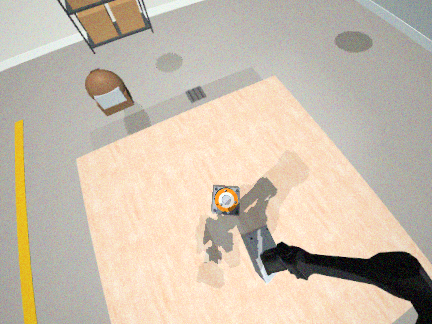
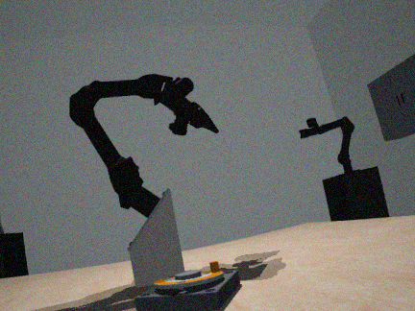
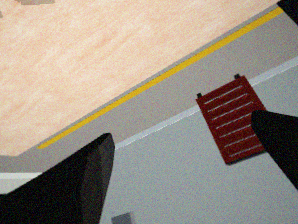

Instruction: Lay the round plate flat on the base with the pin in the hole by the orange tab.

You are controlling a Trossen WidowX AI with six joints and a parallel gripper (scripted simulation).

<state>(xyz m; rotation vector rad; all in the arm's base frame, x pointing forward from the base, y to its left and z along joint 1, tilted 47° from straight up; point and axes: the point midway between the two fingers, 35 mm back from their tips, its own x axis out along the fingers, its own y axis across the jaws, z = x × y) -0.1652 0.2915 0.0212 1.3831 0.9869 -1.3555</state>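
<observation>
Right now the square base is 420 mm ahead of my gripper tip, 160 mm to the right of it and 340 mm below it.
</observation>
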